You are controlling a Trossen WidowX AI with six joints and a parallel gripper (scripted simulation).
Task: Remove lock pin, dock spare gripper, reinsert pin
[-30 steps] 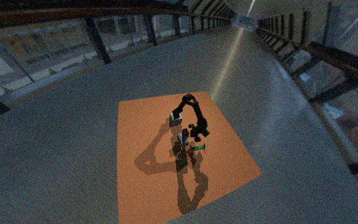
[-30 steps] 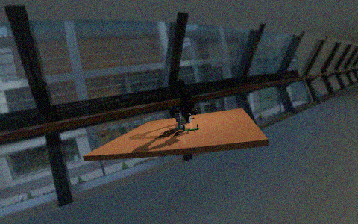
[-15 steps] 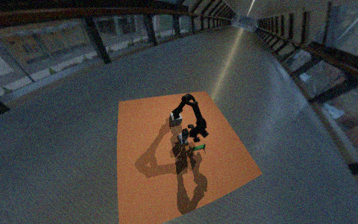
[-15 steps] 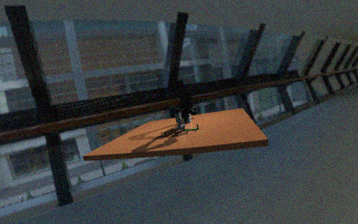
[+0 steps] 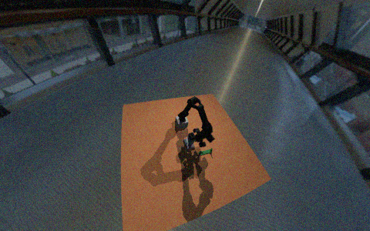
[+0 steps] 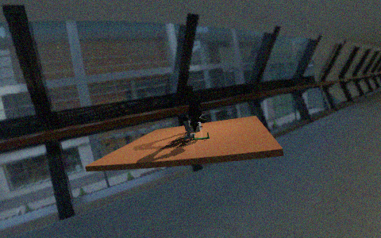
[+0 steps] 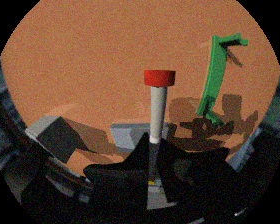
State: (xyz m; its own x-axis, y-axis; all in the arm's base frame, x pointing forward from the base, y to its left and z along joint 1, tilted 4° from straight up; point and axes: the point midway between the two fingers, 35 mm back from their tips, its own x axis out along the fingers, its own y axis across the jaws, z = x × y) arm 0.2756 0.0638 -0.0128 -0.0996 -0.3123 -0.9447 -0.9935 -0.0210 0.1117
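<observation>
Now: the grey mount 60 mm to the right of my gripper tip and 10 mm behind it. Also, from my gripper tip: spare gripper: 80 mm above, 60 mm to the right; then green pin cradle: 120 mm ahead, 70 mm to the left, 20 mm below.
</observation>
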